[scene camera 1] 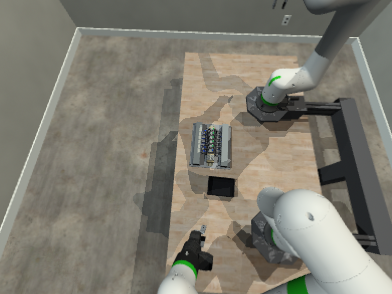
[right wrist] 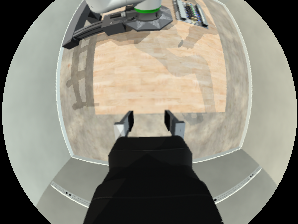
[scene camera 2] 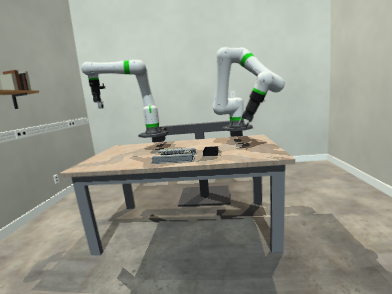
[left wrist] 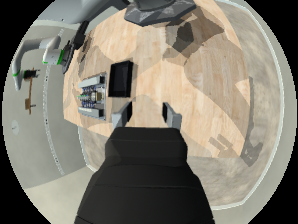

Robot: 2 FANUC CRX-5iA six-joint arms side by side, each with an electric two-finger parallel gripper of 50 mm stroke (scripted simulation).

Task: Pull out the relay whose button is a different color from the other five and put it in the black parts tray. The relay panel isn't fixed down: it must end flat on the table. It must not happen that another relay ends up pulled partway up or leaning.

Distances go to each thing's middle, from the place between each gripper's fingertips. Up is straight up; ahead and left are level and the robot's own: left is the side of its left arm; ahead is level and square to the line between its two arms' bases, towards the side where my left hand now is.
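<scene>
Relay panel (scene camera 1: 199,156): 53 cm to the right of my left hand, 4 cm behind it, 20 cm below it. Black parts tray (left wrist: 120,79): 25 cm to the right of my left hand, 11 cm behind it, 21 cm below it. Going by their middles, the black parts tray is the nearest to my left hand of the things named here; by its middle, the black parts tray is nearer to my left hand than to my right gripper.
Relative to the relay panel, my right gripper is 730 mm to the right of it, 340 mm short of it and 420 mm above it. The black parts tray is 1010 mm to the left of my right hand, 270 mm ahead of it and 430 mm below it.
</scene>
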